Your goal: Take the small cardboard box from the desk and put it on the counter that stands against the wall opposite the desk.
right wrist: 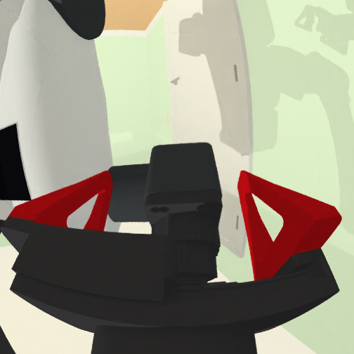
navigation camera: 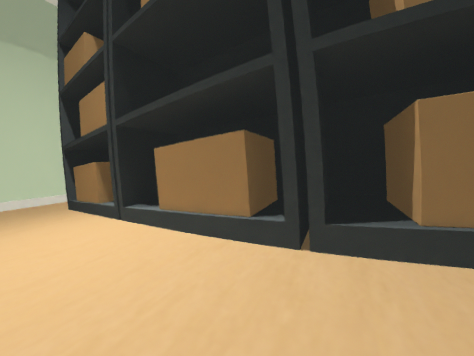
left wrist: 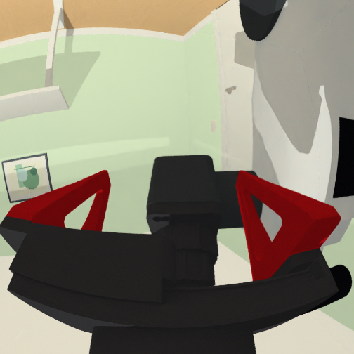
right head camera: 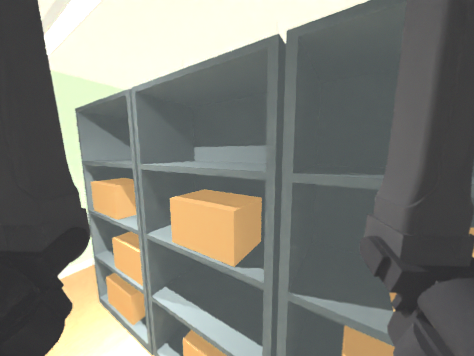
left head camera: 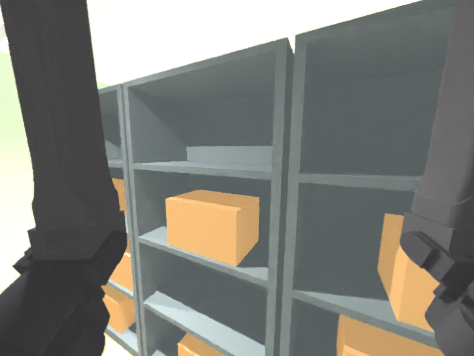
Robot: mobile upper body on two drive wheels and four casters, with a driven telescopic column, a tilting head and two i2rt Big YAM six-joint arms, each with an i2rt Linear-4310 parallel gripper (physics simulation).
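Places are measured from the left arm's base along level axes (x ahead, y left, z up), in centimetres.
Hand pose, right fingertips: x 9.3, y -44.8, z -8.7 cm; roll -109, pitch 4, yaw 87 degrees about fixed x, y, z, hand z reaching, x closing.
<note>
After its pixels a point has its place.
My left gripper (left wrist: pixel 172 177) is open and empty, its red fingers wide apart in the left wrist view. My right gripper (right wrist: pixel 174 177) is open and empty in the right wrist view. A white table-like top (left wrist: pixel 30 103) on a thin leg shows upside down at the upper left of the left wrist view; I cannot tell whether it is the desk or the counter. No small cardboard box on a desk can be made out. Cardboard boxes (left head camera: pixel 202 227) @(x 99.2, y -3.3, z -26.4 cm) (right head camera: pixel 202 227) @(x 99.3, y -3.1, z -26.9 cm) (navigation camera: pixel 202 175) of several sizes lie in the shelves ahead.
Tall grey shelf units (left head camera: pixel 277 150) @(x 79.6, y -34.6, z 11.8 cm) (right head camera: pixel 272 150) @(x 79.3, y -35.1, z 11.6 cm) (navigation camera: pixel 292 150) @(x 79.0, y -35.6, z -114.5 cm) stand close ahead, side by side. My dark arms hang at both sides of the head views. A white door (left wrist: pixel 237 110) (right wrist: pixel 210 100), a green wall (left wrist: pixel 135 90) and a framed picture (left wrist: pixel 27 178) show in the wrist views.
</note>
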